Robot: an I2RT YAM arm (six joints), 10 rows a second.
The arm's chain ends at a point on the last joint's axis. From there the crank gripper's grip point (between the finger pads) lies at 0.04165 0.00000 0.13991 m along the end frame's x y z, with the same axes.
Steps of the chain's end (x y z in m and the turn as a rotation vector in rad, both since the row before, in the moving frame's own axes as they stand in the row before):
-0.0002 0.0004 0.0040 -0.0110 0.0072 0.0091
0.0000 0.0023 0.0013 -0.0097 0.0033 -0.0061
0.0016 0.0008 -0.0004 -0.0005 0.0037 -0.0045
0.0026 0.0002 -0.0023 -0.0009 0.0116 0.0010
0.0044 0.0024 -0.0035 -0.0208 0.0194 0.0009
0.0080 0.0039 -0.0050 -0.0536 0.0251 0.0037
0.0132 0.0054 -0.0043 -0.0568 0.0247 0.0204
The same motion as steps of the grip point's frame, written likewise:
0.0008 0.0023 0.0037 -0.0110 0.0072 0.0091
0.0005 0.0034 0.0012 -0.0097 0.0033 -0.0061
0.0021 0.0007 -0.0006 -0.0005 0.0037 -0.0045
0.0042 0.0004 -0.0028 -0.0009 0.0116 0.0010
0.0071 0.0053 -0.0044 -0.0208 0.0194 0.0009
0.0115 0.0115 -0.0063 -0.0536 0.0251 0.0037
0.0166 0.0142 -0.0056 -0.0568 0.0247 0.0204

